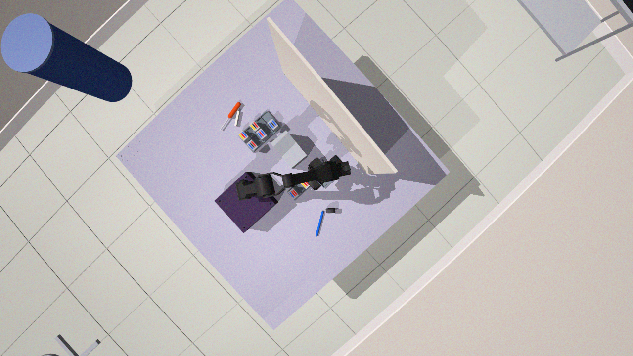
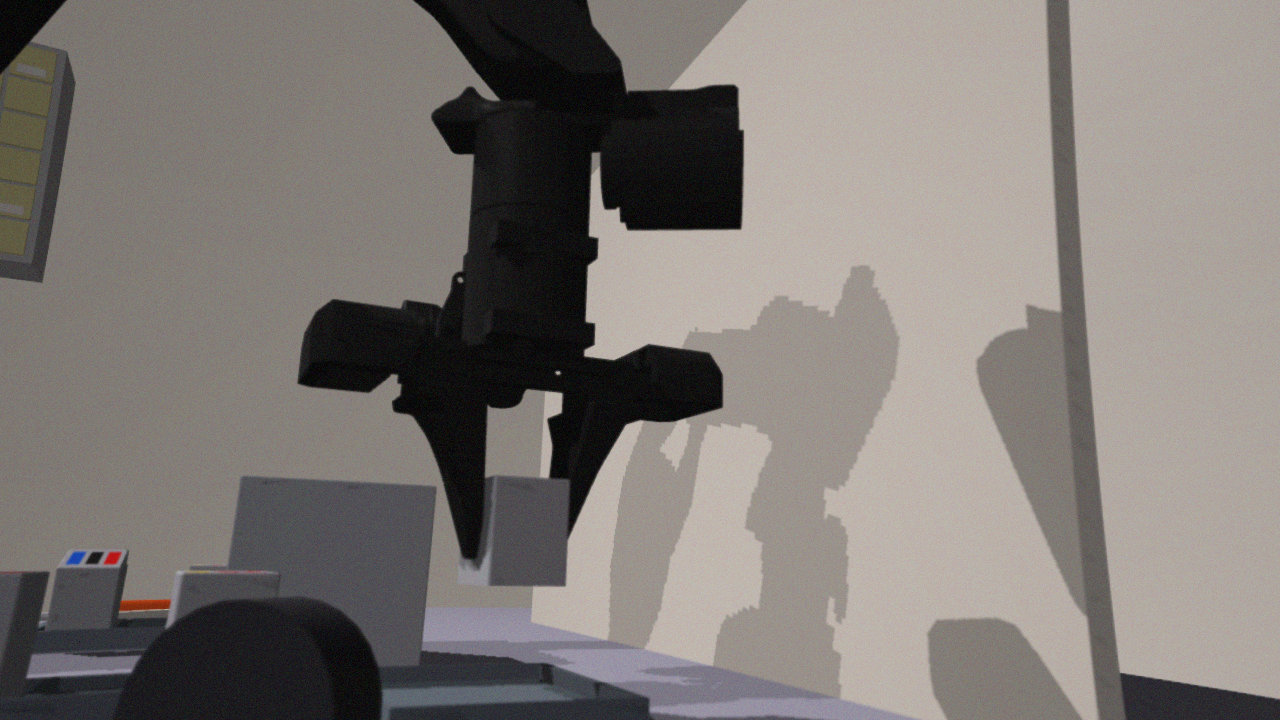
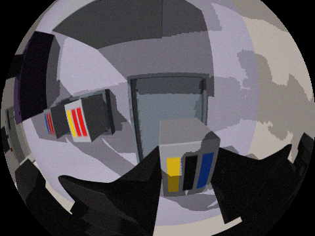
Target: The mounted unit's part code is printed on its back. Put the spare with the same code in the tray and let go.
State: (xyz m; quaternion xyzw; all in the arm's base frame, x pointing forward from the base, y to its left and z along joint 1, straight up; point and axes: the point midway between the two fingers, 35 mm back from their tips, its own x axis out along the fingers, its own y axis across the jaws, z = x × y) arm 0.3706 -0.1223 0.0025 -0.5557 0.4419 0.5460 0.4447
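Right now my gripper tip is 6 cm above the dark grey tray and 1 cm past it. From my gripper tip the other things lie so: pale grey mounted unit 20 cm to the left, 10 cm behind, 1 cm below; blue pen 22 cm to the right, 16 cm behind, 5 cm below; tall beige wall panel 23 cm to the left, 16 cm above, 14 cm ahead.
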